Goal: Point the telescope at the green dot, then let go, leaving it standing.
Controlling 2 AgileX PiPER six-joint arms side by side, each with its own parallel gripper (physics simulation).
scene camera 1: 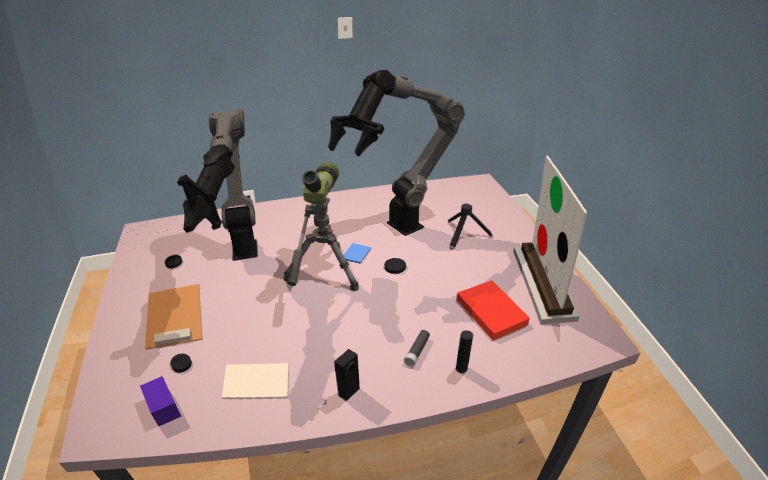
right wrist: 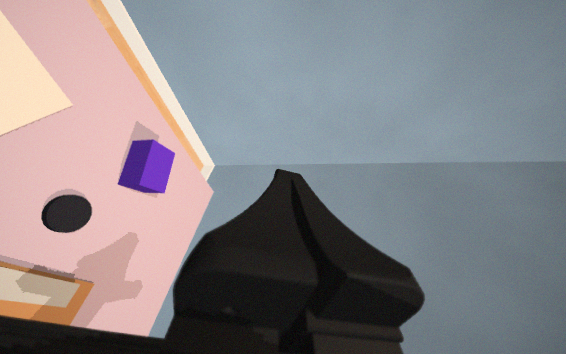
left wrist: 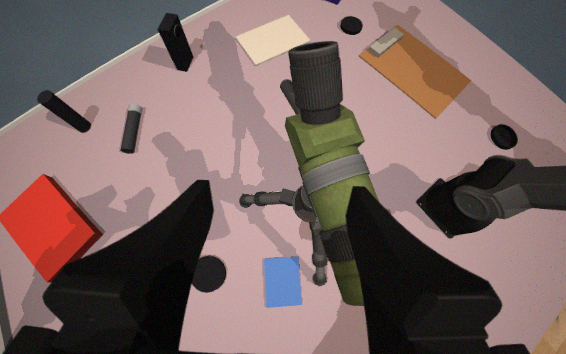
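The green telescope (scene camera 1: 316,192) (left wrist: 337,197) stands upright on its grey tripod (scene camera 1: 322,234). Its dark eyepiece (scene camera 1: 311,180) (left wrist: 316,77) faces the camera side and its front end faces the back wall, slightly right. The green dot (scene camera 1: 556,194) is at the top of the white board (scene camera 1: 573,226) at the right. My left gripper (scene camera 1: 345,151) (left wrist: 280,198) is open and empty, above and to the right of the telescope in scene camera 1. In the left wrist view, one finger overlaps the telescope's front part. My right gripper (scene camera 1: 188,227) (right wrist: 284,186) is shut and empty, left of the telescope.
A small black tripod (scene camera 1: 466,209) stands between the left arm's base and the board. A red box (scene camera 1: 492,309) (left wrist: 47,225), blue pad (scene camera 1: 357,253) (left wrist: 283,282), black speaker (scene camera 1: 347,376) (left wrist: 176,42), orange clipboard (scene camera 1: 174,311) (left wrist: 420,75) and purple block (scene camera 1: 160,400) (right wrist: 150,167) are on the table.
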